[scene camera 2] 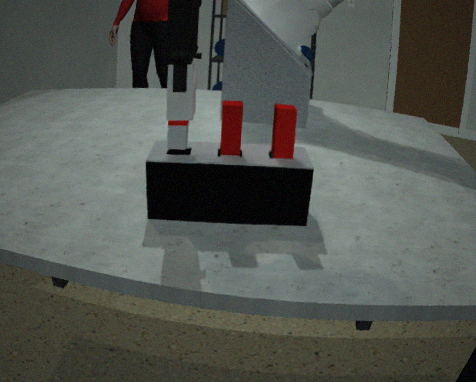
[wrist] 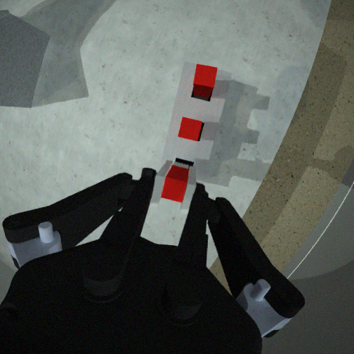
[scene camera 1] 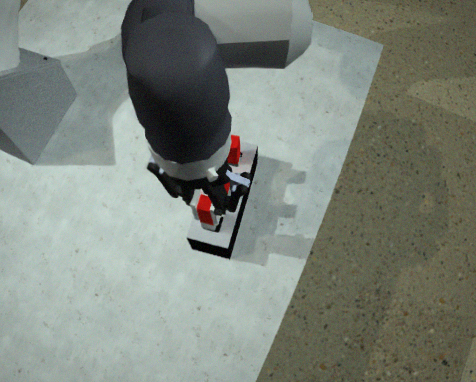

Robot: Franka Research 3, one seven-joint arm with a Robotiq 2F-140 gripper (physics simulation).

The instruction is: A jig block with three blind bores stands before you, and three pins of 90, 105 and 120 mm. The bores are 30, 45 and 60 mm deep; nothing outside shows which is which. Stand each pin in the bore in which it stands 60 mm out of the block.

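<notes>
The jig block [scene camera 1: 200, 237] [scene camera 2: 227, 195] [wrist: 183, 107] has a black front and a pale top. My gripper [scene camera 1: 206, 209] [scene camera 2: 181, 106] [wrist: 178, 174] is shut on a pin [scene camera 1: 204, 212] [scene camera 2: 178, 137] [wrist: 173, 190] with a red upper part and a pale grey lower part. This pin is upright, with its lower end at the mouth of the left bore in scene camera 2; how deep it reaches is hidden. A red pin [scene camera 2: 232, 128] [wrist: 191, 129] stands in the middle bore. Another red pin [scene camera 1: 235, 150] [scene camera 2: 284, 132] [wrist: 205, 77] stands in the right bore, at about the same height.
The block stands on a pale table [scene camera 1: 125, 300] [scene camera 2: 75, 200] [wrist: 125, 75]. The table's edge runs along the right in scene camera 1. The arm's grey base [scene camera 1: 37, 107] [scene camera 2: 265, 75] [wrist: 22, 60] stands behind the block in scene camera 2. A person [scene camera 2: 150, 40] stands beyond the table.
</notes>
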